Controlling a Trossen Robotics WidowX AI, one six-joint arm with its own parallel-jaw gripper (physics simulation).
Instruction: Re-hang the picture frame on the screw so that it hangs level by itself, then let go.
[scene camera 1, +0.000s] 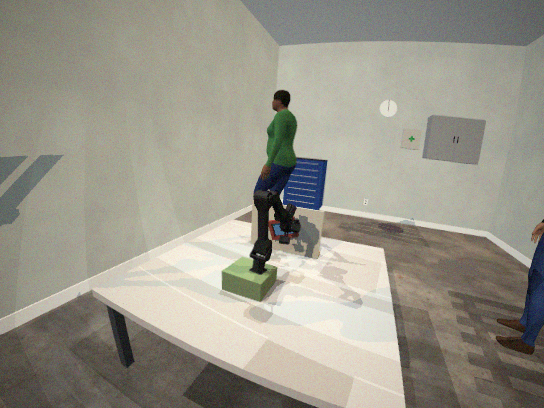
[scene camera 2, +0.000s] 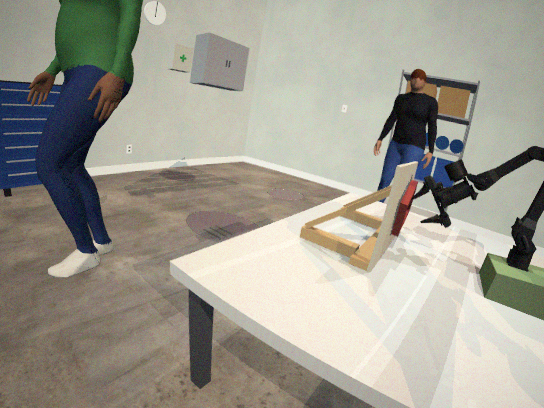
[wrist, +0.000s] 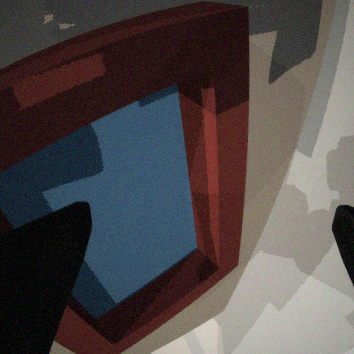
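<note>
The picture frame (scene camera 1: 271, 231) (scene camera 2: 404, 210) (wrist: 232, 150) has a red border and a blue panel. It is against the front of the upright beige board (scene camera 1: 318, 220) (scene camera 2: 387, 227) (wrist: 265, 145), above the table. In scene camera 1 it looks tilted relative to the board, though the arm hides part of it. My gripper (scene camera 2: 419, 209) (wrist: 218, 217) is open and empty, close in front of the frame. In the wrist view one finger overlaps the blue panel and the other is beyond the frame's right border. The screw does not show.
A wooden brace (scene camera 2: 330, 240) supports the board from behind on the white table (scene camera 1: 200, 320) (scene camera 2: 280, 295). The arm stands on a green block (scene camera 1: 242, 281) (scene camera 2: 510, 290). A person in green (scene camera 1: 282, 140) (scene camera 2: 95, 40) stands beyond the table. Another person (scene camera 2: 415, 120) stands near a shelf.
</note>
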